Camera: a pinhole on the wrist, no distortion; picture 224 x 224 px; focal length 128.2 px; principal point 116.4 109.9 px. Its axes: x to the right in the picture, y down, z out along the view. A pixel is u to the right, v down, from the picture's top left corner.
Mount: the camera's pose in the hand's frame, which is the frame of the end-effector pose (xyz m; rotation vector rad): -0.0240 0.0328 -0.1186 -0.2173 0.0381 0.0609
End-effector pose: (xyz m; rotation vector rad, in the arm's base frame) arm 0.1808 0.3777 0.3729 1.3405 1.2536 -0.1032
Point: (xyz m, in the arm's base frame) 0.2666 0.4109 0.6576
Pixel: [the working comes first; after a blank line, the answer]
In the camera's frame: -0.1142 0.2100 0.1142

outside the picture
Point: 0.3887 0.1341 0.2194
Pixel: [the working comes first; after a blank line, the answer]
In the camera's frame: 0.0529 -0.1736 0.4435

132 60
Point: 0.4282 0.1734 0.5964
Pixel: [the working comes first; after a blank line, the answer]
In the camera's frame: -0.1546 0.1427 0.3973

67 156
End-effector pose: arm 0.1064 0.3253 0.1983 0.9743 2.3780 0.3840
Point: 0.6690 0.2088 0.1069
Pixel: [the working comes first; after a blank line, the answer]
In the camera's frame: -0.3728 0.0703 0.5216

25 127
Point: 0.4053 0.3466 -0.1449
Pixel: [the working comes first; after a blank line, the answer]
In the camera's frame: -0.0371 -0.1247 0.5570

108 81
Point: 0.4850 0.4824 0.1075
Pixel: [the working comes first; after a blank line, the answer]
In the camera's frame: -0.0601 0.1561 0.4616

100 153
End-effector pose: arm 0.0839 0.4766 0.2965 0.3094 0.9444 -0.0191
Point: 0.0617 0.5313 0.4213
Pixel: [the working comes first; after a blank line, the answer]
In the camera's frame: -0.0863 0.0187 0.1584

47 125
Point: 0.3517 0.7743 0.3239
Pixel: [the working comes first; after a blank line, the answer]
In the camera's frame: 0.1997 0.2218 0.3303

194 196
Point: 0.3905 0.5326 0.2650
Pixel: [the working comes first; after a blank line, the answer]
In the camera's frame: 0.2246 -0.0285 0.3418

201 99
